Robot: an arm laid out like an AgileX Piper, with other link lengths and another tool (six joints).
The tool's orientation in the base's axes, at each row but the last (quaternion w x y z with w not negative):
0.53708 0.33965 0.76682 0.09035
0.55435 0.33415 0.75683 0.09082
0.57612 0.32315 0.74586 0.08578
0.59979 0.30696 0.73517 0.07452
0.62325 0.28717 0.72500 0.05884
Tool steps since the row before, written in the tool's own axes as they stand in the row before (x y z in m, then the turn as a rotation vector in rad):
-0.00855 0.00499 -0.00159 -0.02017 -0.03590 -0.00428
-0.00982 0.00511 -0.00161 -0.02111 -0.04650 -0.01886
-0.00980 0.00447 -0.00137 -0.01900 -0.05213 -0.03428
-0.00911 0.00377 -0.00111 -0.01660 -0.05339 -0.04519
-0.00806 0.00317 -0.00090 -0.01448 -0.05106 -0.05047
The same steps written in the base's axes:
0.00235 -0.00117 0.00968 -0.01512 -0.03853 -0.00096
0.00221 -0.00170 0.01083 -0.03239 -0.04376 -0.00023
0.00171 -0.00189 0.01056 -0.04892 -0.04313 0.00021
0.00117 -0.00162 0.00972 -0.05972 -0.04002 0.00054
0.00071 -0.00108 0.00861 -0.06399 -0.03562 0.00087

